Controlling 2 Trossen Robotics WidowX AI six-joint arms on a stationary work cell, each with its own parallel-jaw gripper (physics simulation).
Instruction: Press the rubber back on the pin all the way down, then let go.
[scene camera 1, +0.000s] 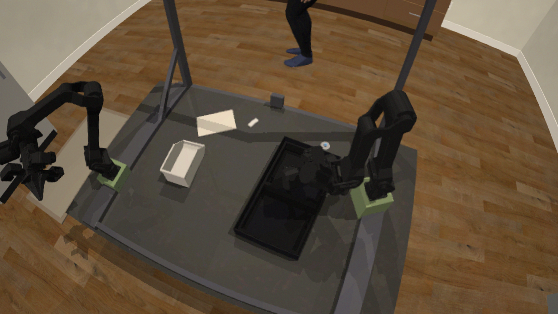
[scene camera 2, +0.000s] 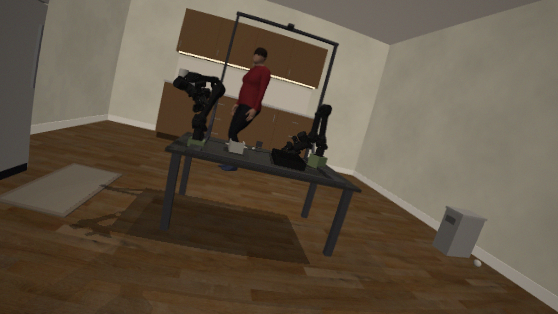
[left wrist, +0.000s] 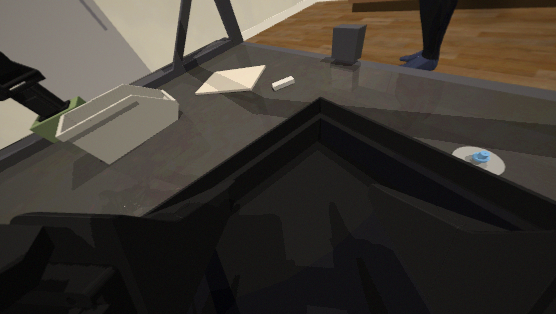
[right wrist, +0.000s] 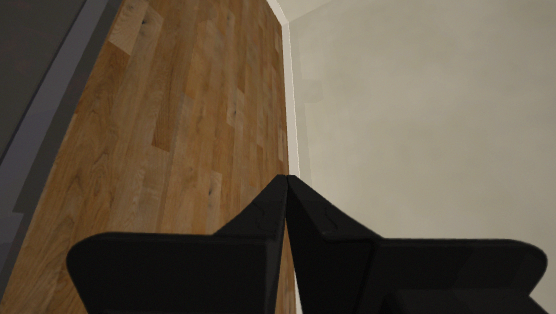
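Where they show: left gripper, fingertip midpoint: (scene camera 1: 295, 163) (scene camera 2: 284, 150) (left wrist: 301, 188); right gripper, fingertip midpoint: (scene camera 1: 40, 200) (scene camera 2: 207, 104) (right wrist: 285, 183); left arm's base at its link origin: (scene camera 1: 375, 190) (scene camera 2: 318, 155); right arm's base at its link origin: (scene camera 1: 111, 171) (scene camera 2: 197, 139) (left wrist: 56, 111).
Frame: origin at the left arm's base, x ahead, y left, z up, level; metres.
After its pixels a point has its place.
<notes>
A small white round piece with a blue centre (scene camera 1: 325, 145) @(x 0.085, y -0.250, z -0.086 m) sits on the table just past the far corner of the black tray (scene camera 1: 260, 185) @(x 0.341, y -0.120, z -0.066 m) (left wrist: 320, 109) @(x 0.231, y -0.281, z -0.057 m) (scene camera 2: 287, 160) @(x 0.381, y 0.067, z -0.048 m); I cannot tell pin from rubber. My left gripper (scene camera 1: 301, 166) @(x 0.220, y -0.162, z -0.031 m) (scene camera 2: 287, 146) @(x 0.220, y -0.162, z -0.031 m) (left wrist: 301, 188) @(x 0.220, y -0.162, z -0.031 m) is open and empty, low over the far half of the tray, apart from the round piece. My right gripper (scene camera 2: 179, 82) (right wrist: 285, 183) @(x 0.982, y -0.018, z 0.193 m) is shut on nothing, held high at the table's other end, facing the floor and wall.
A white open bin (scene camera 1: 182, 162) @(x 0.606, y -0.263, z -0.081 m) (left wrist: 143, 115) @(x 0.542, y -0.253, z -0.054 m) (scene camera 2: 235, 146) @(x 0.638, y -0.188, z -0.049 m), a flat cream sheet (scene camera 1: 215, 123) @(x 0.474, y -0.428, z -0.088 m) (left wrist: 230, 81) @(x 0.465, y -0.421, z -0.088 m), a small white block (scene camera 1: 253, 123) @(x 0.327, y -0.397, z -0.085 m) (left wrist: 283, 83) @(x 0.324, y -0.396, z -0.086 m) and a grey cube (scene camera 1: 277, 100) @(x 0.221, y -0.471, z -0.052 m) (left wrist: 348, 43) @(x 0.217, y -0.468, z -0.058 m) stand on the table. A person (scene camera 2: 251, 93) stands behind it.
</notes>
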